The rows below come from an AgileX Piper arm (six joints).
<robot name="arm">
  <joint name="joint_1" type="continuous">
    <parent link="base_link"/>
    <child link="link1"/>
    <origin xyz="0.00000 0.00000 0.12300"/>
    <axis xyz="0 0 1"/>
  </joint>
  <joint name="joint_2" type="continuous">
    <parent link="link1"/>
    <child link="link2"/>
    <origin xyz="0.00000 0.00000 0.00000"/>
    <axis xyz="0 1 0"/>
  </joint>
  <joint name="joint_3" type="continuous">
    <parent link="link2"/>
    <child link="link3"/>
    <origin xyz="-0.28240 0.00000 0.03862"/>
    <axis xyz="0 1 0"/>
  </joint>
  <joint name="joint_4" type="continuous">
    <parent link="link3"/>
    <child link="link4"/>
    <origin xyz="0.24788 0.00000 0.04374"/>
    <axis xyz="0.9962 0 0.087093"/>
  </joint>
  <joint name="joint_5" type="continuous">
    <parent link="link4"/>
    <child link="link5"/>
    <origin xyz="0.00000 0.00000 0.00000"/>
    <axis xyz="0 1 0"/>
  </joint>
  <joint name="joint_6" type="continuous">
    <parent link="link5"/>
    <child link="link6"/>
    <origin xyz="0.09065 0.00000 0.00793"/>
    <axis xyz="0.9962 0 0.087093"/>
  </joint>
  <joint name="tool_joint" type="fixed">
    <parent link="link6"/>
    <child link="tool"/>
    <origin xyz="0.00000 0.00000 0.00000" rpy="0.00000 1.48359 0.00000"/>
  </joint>
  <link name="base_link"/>
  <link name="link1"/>
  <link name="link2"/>
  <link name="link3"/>
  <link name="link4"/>
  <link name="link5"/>
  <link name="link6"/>
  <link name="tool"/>
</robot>
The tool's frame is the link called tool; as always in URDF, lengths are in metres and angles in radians. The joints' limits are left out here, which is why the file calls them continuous.
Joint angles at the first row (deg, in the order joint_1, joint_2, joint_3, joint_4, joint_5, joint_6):
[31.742, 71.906, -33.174, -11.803, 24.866, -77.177]
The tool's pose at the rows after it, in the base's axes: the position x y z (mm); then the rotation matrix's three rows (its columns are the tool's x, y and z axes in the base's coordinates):
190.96 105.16 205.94; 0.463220 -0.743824 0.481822; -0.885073 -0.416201 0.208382; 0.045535 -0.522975 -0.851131
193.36 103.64 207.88; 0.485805 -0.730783 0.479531; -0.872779 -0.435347 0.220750; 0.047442 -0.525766 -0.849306
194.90 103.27 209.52; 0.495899 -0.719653 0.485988; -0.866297 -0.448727 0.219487; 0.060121 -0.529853 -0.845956
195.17 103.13 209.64; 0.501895 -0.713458 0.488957; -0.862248 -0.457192 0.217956; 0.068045 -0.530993 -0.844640
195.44 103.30 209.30; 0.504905 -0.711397 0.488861; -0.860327 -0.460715 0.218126; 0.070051 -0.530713 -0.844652
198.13 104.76 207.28; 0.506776 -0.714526 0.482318; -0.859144 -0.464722 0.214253; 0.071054 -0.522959 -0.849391
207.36 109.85 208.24; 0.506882 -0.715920 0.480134; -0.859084 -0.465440 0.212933; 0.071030 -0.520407 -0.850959
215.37 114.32 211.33; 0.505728 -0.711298 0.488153; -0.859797 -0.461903 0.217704; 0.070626 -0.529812 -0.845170
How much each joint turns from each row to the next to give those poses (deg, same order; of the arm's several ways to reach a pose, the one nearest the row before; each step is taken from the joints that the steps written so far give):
[-1.375, 0.059, -0.287, 3.208, 0.400, -4.068]
[-1.204, -0.001, -0.458, 3.095, 0.000, -5.157]
[-0.228, 0.001, -0.344, -0.288, 0.000, -0.916]
[0.000, 0.000, 0.000, -0.401, -0.115, -0.229]
[0.000, 0.112, 0.001, 0.001, -0.112, -0.230]
[-0.001, 1.032, -0.401, -0.056, -0.116, -0.059]
[-0.001, 2.235, -2.121, 0.000, 0.057, -0.001]
[0.003, 1.490, -1.948, -0.003, -0.171, 0.063]

